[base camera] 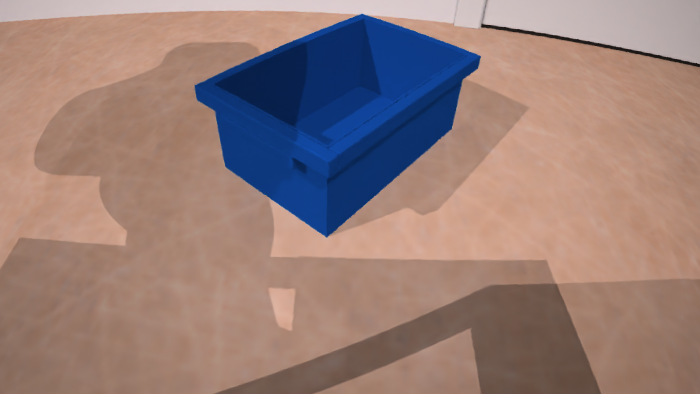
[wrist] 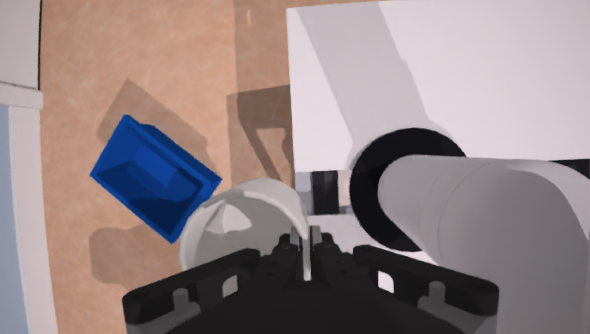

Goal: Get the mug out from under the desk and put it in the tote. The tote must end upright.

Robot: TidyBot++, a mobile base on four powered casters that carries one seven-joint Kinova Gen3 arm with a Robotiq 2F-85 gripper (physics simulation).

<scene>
my gripper: wrist 305,240; not seen in the base camera view (out of frame)
white mug: wrist 253,214; not seen in the base camera view (out of frame)
blue tote: base camera; wrist
same spot on blue tote: (wrist: pixel 161 183) = (base camera: pixel 329 127)
</scene>
